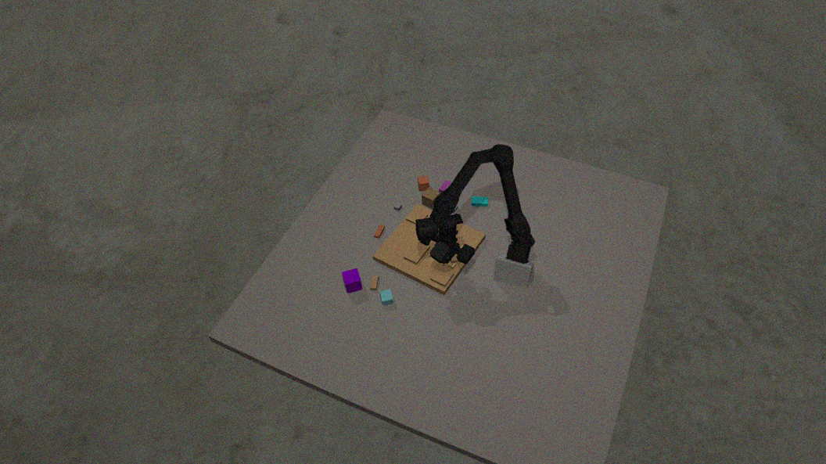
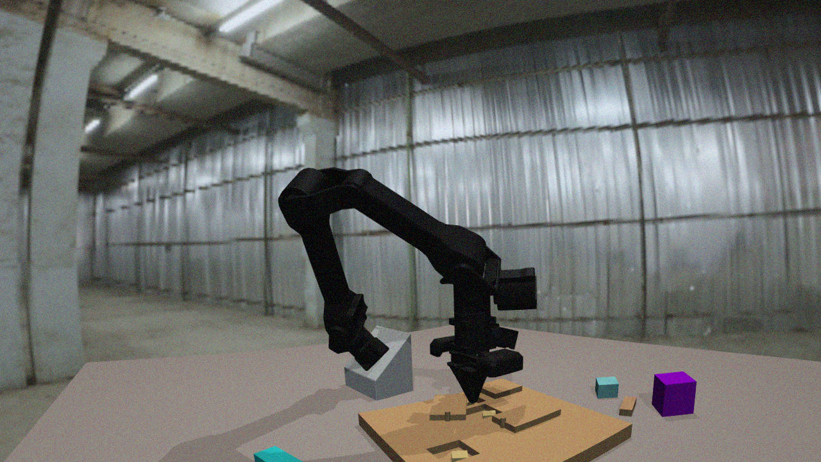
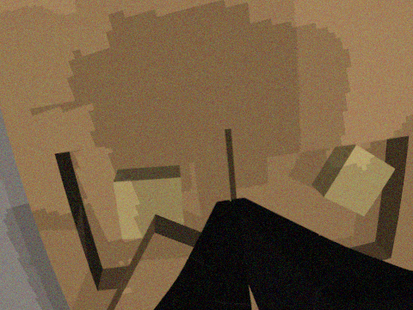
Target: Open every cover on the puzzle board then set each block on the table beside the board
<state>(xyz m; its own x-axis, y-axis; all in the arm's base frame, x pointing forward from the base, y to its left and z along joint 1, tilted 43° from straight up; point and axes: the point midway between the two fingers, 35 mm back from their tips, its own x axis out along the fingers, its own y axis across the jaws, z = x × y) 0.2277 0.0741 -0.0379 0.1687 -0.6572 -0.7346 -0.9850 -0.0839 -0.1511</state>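
Right now the orange piece is 18 cm ahead of my gripper tip, 19 cm to the left of it and 2 cm below it. Also, from my gripper tip: brown block (19 cm ahead, 23 cm to the right); teal block (3 cm ahead, 32 cm to the right, 2 cm below); light blue block (11 cm ahead, 23 cm to the left, 1 cm below).
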